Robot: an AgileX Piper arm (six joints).
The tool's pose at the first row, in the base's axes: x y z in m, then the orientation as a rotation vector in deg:
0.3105, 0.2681, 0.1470, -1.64, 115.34, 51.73
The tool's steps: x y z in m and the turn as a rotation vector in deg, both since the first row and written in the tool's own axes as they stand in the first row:
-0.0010, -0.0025, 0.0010, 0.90, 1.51, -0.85
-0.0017, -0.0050, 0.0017, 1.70, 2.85, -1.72
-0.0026, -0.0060, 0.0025, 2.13, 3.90, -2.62
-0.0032, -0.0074, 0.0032, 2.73, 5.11, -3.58
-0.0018, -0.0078, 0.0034, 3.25, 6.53, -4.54
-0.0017, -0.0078, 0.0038, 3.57, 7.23, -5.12
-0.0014, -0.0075, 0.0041, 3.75, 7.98, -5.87
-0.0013, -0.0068, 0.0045, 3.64, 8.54, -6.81
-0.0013, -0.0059, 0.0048, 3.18, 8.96, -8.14
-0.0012, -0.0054, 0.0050, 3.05, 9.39, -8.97
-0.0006, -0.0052, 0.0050, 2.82, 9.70, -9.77
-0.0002, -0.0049, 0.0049, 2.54, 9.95, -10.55
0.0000, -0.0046, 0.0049, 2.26, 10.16, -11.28
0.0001, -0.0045, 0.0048, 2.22, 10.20, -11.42
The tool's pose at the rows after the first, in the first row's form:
0.3127, 0.2666, 0.1460, -2.69, 116.98, 50.50
0.3145, 0.2649, 0.1448, -3.73, 118.40, 49.32
0.3159, 0.2644, 0.1446, -4.89, 119.37, 48.45
0.3173, 0.2636, 0.1440, -6.09, 120.54, 47.37
0.3168, 0.2639, 0.1427, -7.45, 121.86, 46.38
0.3170, 0.2642, 0.1425, -8.19, 122.50, 45.76
0.3169, 0.2647, 0.1423, -9.21, 123.09, 45.17
0.3169, 0.2654, 0.1425, -10.49, 123.32, 44.73
0.3168, 0.2663, 0.1429, -12.30, 123.18, 44.38
0.3167, 0.2668, 0.1431, -13.42, 123.30, 44.01
0.3163, 0.2671, 0.1428, -14.51, 123.27, 43.75
0.3159, 0.2674, 0.1427, -15.57, 123.16, 43.55
0.3157, 0.2677, 0.1427, -16.56, 123.03, 43.37
0.3155, 0.2677, 0.1427, -16.74, 123.00, 43.32

